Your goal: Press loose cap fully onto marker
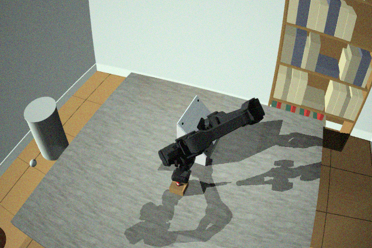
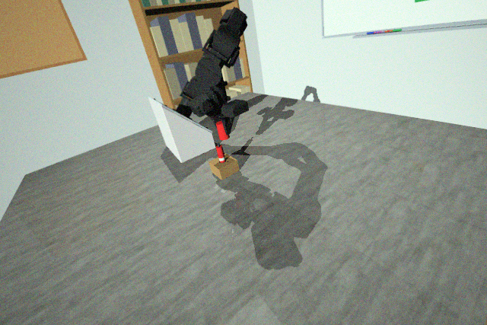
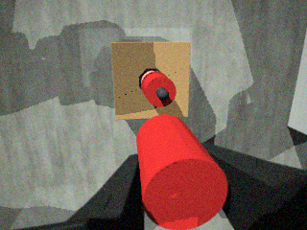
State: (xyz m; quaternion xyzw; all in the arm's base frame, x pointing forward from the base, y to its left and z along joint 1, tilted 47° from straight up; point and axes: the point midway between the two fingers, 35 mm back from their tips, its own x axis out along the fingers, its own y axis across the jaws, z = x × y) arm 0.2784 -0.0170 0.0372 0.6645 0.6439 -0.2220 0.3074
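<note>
The holder block lies 10 cm below my gripper tip and 3 cm to the right of it. Round my gripper tip: red cap 1 cm above.
</note>
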